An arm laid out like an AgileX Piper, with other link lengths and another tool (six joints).
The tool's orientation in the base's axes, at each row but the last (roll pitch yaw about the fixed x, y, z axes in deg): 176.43 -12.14 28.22; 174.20 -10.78 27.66; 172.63 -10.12 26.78; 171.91 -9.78 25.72; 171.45 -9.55 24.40; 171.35 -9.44 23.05; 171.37 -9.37 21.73; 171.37 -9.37 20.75; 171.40 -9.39 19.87; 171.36 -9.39 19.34
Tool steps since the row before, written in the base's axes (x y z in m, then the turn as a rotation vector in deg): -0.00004 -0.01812 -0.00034 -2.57 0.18 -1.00; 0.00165 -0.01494 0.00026 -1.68 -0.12 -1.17; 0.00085 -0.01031 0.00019 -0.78 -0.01 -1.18; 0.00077 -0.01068 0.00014 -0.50 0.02 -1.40; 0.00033 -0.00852 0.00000 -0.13 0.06 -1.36; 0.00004 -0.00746 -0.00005 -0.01 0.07 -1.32; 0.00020 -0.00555 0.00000 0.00 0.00 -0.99; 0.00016 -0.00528 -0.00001 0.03 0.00 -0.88; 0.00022 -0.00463 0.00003 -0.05 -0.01 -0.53; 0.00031 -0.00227 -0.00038 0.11 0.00 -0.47
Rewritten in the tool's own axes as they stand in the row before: -0.00848 0.01601 -0.00048 -2.34 -1.40 0.43; -0.00533 0.01406 0.00014 -1.74 -0.76 0.79; -0.00379 0.00962 0.00037 -0.90 -0.47 0.99; -0.00386 0.00997 0.00060 -0.67 -0.42 1.26; -0.00317 0.00789 0.00065 -0.32 -0.30 1.29; -0.00285 0.00687 0.00062 -0.20 -0.26 1.28; -0.00184 0.00522 0.00048 -0.16 -0.15 0.97; -0.00170 0.00498 0.00048 -0.12 -0.12 0.86; -0.00134 0.00442 0.00041 -0.14 -0.08 0.51; -0.00052 0.00217 0.00063 0.03 -0.04 0.48
